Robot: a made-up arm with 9 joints. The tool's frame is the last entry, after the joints.
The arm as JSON. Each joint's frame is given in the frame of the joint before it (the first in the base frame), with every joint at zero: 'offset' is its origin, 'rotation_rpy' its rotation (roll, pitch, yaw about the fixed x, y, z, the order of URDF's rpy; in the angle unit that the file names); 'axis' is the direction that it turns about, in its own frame. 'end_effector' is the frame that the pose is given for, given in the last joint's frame.
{
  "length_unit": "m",
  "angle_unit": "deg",
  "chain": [
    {
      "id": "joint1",
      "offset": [
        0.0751,
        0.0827,
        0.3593
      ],
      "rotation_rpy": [
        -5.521,
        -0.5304,
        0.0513
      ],
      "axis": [
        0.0,
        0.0,
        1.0
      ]
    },
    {
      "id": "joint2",
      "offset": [
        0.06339,
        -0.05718,
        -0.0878
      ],
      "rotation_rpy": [
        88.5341,
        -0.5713,
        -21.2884
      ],
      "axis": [
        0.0,
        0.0,
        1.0
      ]
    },
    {
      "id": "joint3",
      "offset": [
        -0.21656,
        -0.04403,
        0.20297
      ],
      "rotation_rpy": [
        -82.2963,
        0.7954,
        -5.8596
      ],
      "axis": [
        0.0,
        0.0,
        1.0
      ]
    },
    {
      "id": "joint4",
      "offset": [
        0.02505,
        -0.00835,
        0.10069
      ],
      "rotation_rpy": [
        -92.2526,
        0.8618,
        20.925
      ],
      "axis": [
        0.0,
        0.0,
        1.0
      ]
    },
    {
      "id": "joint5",
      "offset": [
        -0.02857,
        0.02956,
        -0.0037
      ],
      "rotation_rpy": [
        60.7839,
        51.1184,
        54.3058
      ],
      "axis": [
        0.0,
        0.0,
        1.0
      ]
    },
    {
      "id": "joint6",
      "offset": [
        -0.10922,
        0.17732,
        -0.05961
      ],
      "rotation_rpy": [
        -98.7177,
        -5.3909,
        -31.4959
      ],
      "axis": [
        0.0,
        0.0,
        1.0
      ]
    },
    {
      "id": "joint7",
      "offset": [
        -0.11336,
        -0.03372,
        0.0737
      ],
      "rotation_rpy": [
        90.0,
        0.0,
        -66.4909
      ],
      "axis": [
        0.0,
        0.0,
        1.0
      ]
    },
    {
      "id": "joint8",
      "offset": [
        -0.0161,
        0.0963,
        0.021
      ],
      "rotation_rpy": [
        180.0,
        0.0,
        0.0
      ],
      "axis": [
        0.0,
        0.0,
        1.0
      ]
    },
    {
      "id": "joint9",
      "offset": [
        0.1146,
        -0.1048,
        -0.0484
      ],
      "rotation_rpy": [
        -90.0,
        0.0,
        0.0
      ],
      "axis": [
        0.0,
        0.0,
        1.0
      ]
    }
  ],
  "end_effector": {
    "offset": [
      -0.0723,
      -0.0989,
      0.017
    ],
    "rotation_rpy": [
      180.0,
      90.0,
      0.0
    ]
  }
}
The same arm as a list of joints. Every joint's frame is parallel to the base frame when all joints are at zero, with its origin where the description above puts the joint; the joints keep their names.
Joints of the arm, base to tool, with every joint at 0 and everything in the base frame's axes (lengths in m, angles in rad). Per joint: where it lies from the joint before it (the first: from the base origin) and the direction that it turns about. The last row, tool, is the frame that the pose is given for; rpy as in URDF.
joint1: axis -0.0093 0.096202 0.995318 xyz 0.0751 0.0827 0.3593
joint2: axis -0.363404 -0.924911 0.111701 xyz 0.0642 -0.0653 -0.0813
joint3: axis 0.0381 -0.0393 0.998501 xyz -0.2751 -0.1153 -0.0326
joint4: axis +y xyz 0.0242 -0.0207 0.0991
joint5: axis 0.93987 0.30639 0.150895 xyz -0.0301 -0.0037 -0.0280
joint6: axis -z xyz -0.1009 0.1639 -0.0994
joint7: axis +y xyz -0.0143 0.1174 -0.0737
joint8: axis -y xyz -0.0161 0.0210 -0.0963
joint9: axis +z xyz 0.1146 0.0484 -0.1048
tool: xyz -0.0723 -0.0989 0.0170 rpy 3.1416 1.5708 0.0000

